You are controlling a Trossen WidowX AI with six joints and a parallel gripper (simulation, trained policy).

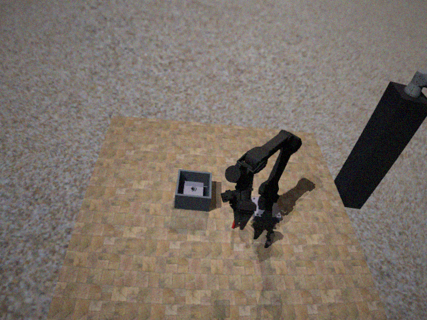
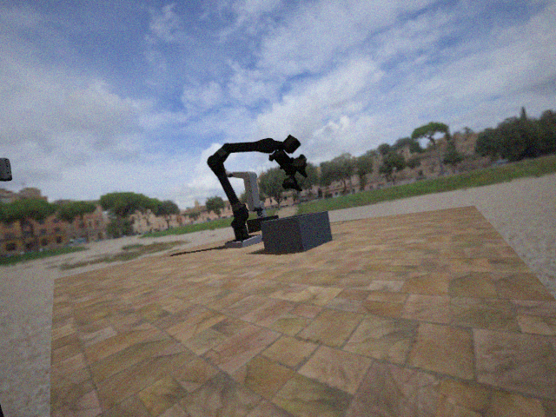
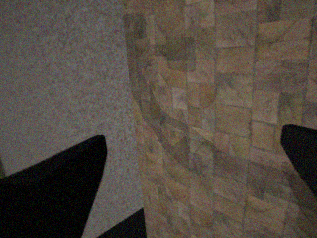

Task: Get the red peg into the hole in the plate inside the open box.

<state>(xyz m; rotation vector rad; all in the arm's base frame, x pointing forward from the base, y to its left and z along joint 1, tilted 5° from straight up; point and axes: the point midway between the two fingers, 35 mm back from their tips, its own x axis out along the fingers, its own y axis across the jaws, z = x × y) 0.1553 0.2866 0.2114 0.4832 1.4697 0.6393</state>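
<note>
Now: the red peg 20 mm behind my gripper tip, 160 mm to the right of it and 190 mm below it. The rest, counted from my gripper tip: grey box: 190 mm ahead, 300 mm to the right, 210 mm below.
</note>
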